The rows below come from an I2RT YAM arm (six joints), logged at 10 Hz.
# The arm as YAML. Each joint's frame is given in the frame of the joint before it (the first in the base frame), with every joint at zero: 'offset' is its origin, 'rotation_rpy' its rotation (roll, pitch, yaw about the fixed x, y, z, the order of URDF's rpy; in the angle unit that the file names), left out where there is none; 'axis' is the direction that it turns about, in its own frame. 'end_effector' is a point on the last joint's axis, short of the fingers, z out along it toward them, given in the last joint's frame.
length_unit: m
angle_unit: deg
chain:
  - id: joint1
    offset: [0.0, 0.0, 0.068]
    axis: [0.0, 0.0, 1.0]
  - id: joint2
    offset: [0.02, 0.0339, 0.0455]
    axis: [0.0, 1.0, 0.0]
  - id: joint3
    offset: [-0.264, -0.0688, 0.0]
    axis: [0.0, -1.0, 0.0]
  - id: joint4
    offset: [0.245, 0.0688, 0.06]
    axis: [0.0, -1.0, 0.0]
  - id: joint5
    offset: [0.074, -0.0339, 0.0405]
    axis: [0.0, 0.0, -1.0]
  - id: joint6
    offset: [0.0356, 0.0, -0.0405]
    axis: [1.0, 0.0, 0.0]
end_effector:
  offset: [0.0, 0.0, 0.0]
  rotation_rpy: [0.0, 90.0, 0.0]
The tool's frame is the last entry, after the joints.
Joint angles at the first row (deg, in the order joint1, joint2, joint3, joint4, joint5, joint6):
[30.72, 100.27, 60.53, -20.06, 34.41, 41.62]
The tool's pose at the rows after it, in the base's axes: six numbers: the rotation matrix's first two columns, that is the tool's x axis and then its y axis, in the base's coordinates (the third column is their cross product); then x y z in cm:
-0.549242, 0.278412, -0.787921, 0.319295, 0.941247, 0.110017, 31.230, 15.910, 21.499
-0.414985, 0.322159, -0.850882, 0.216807, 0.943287, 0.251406, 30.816, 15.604, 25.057
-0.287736, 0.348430, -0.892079, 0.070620, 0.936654, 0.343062, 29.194, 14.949, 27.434
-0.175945, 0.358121, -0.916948, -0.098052, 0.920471, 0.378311, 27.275, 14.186, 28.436
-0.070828, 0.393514, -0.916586, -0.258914, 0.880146, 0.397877, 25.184, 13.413, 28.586
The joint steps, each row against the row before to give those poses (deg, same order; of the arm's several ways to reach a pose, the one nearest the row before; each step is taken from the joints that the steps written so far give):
[-0.50, -5.54, 0.46, 7.11, -0.78, -3.23]
[-0.35, -5.92, -2.24, 10.59, -3.00, -4.00]
[0.01, -6.62, -5.47, 12.10, -4.21, -4.56]
[-0.07, -5.57, -6.87, 12.69, -5.86, -4.66]
[0.01, -4.56, -7.38, 12.94, -6.16, -2.29]

